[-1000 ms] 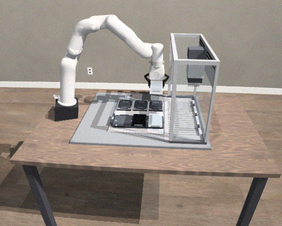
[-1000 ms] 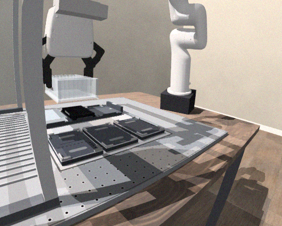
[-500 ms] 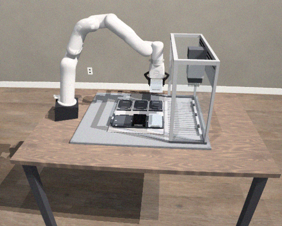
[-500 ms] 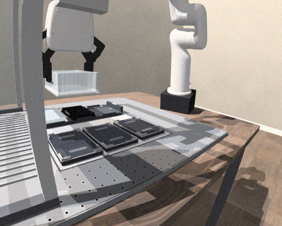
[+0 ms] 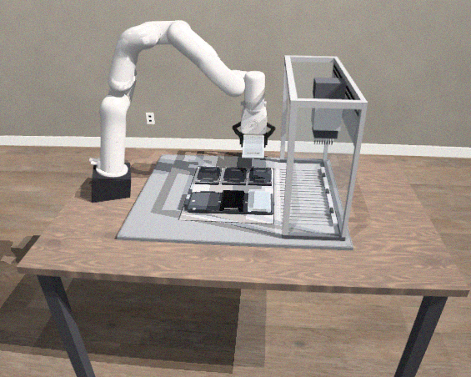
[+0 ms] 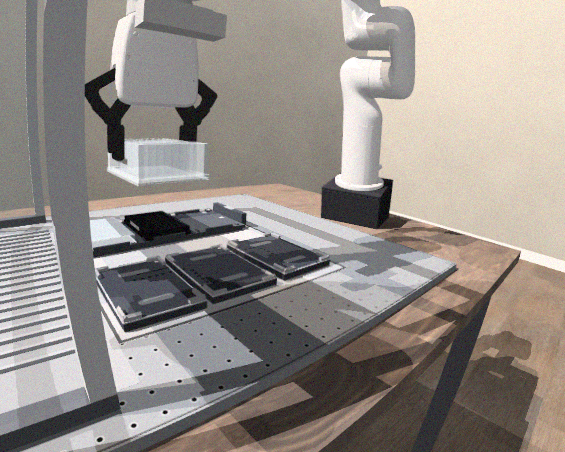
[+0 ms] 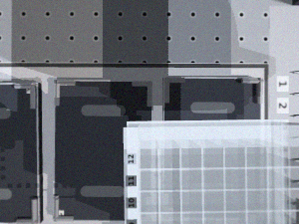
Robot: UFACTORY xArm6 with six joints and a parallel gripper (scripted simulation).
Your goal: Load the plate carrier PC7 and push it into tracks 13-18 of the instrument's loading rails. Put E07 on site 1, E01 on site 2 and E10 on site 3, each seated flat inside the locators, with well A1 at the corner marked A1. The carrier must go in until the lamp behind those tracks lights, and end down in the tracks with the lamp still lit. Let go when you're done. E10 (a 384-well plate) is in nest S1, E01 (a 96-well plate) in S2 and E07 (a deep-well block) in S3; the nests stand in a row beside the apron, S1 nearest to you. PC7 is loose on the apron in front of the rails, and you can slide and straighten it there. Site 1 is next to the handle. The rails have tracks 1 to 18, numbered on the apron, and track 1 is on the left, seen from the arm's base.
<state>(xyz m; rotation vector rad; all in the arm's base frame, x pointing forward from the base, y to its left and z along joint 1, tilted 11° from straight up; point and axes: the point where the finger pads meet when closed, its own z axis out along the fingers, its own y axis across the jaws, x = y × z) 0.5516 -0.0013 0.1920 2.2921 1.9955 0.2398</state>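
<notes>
Now: the dark carrier PC7 17 cm to the right of my hand, 15 cm below it and 10 cm behind it. The rest, counted from my hand: nest S2: 16 cm below, 7 cm behind, 4 cm to the left; then deep-well block E07: 1 cm below; then corner mark: 16 cm below, 12 cm behind, 2 cm to the right.
</notes>
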